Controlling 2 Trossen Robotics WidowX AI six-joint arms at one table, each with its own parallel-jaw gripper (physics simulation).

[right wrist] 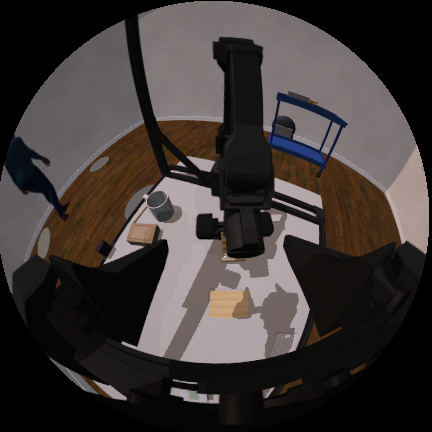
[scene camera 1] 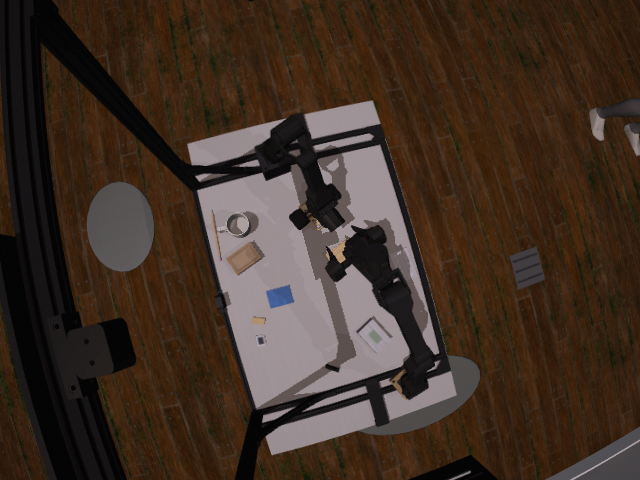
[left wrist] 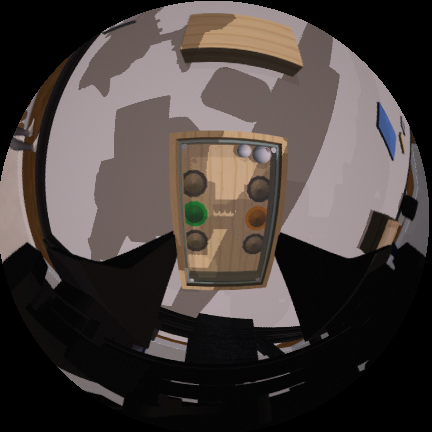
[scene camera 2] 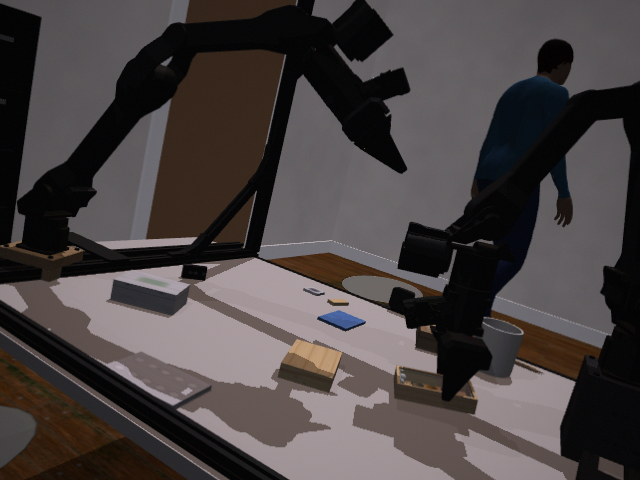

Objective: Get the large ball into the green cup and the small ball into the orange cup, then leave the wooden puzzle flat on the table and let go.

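Frame: origin at the left arm's base, x right, y ahead, z up, level; millimetres.
Seen in the pictures: left gripper, fingertip midpoint: point(left wrist: 226, 237) point(scene camera 2: 442, 389); right gripper, fingertip midpoint: point(right wrist: 226, 243) point(scene camera 1: 339, 236) point(scene camera 2: 403, 171); left arm's base, origin of the base link: point(scene camera 1: 272, 154) point(scene camera 2: 625, 376); right arm's base, origin of the base link: point(scene camera 1: 408, 381) point(scene camera 2: 43, 248).
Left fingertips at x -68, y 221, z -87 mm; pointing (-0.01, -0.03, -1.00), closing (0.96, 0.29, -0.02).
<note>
Pixels of each thing's middle, then the offset from my left fingertips to it. "spot": a spot on its surface instead.
- wooden puzzle, body centre: point(left wrist: 226, 219) point(scene camera 2: 433, 388) point(right wrist: 232, 241) point(scene camera 1: 315, 212) dx -4, dy +12, dz -2 mm
- large ball, body centre: point(left wrist: 261, 153) dx +4, dy +61, dz -7 mm
- small ball, body centre: point(left wrist: 243, 150) dx -8, dy +59, dz -9 mm
- green cup, surface spot: point(left wrist: 195, 213) spot: dx -25, dy +13, dz +6 mm
- orange cup, surface spot: point(left wrist: 256, 218) spot: dx +12, dy +22, dz +6 mm
- wooden block, body centre: point(left wrist: 241, 35) point(scene camera 2: 311, 364) point(right wrist: 228, 303) point(scene camera 1: 342, 254) dx -40, dy +187, dz -22 mm
- grey mug, body centre: point(scene camera 2: 497, 343) point(scene camera 1: 234, 226) point(right wrist: 156, 204) dx +280, dy -47, dz +14 mm
- wooden box, body centre: point(scene camera 2: 435, 335) point(left wrist: 381, 234) point(scene camera 1: 244, 258) point(right wrist: 142, 234) dx +293, dy +68, dz -16 mm
- pencil, body centre: point(scene camera 1: 216, 235) dx +360, dy -51, dz -30 mm
- blue flat piece, body centre: point(scene camera 2: 342, 320) point(scene camera 1: 279, 296) dx +227, dy +242, dz -31 mm
- grey box, body centre: point(scene camera 2: 151, 291) point(scene camera 1: 374, 336) point(right wrist: 193, 390) dx -33, dy +506, dz -15 mm
The wooden puzzle point(scene camera 2: 418, 395) point(left wrist: 225, 135) is a shallow clear-topped tray. My left gripper point(left wrist: 226, 237) is shut on it, one finger on each long side, low over the table; I cannot tell whether it touches down. The large ball point(left wrist: 261, 154) lies in the far right corner in the left wrist view, with the small ball point(left wrist: 244, 150) just left of it. Both are outside the cups. The green cup point(left wrist: 195, 213) at the left and the orange cup point(left wrist: 256, 218) at the right are empty. My right gripper point(scene camera 2: 403, 169) is open and empty, high above the table.
A wooden block point(scene camera 2: 310, 359) point(left wrist: 240, 35) point(right wrist: 229, 304) lies beyond the puzzle. A grey mug point(scene camera 2: 501, 348) point(right wrist: 161, 206), a wooden box point(scene camera 1: 244, 257) point(right wrist: 143, 234), a pencil point(scene camera 1: 216, 235), a blue flat piece point(scene camera 1: 280, 296) point(scene camera 2: 341, 319) and a grey box point(scene camera 2: 149, 297) are on the table.
</note>
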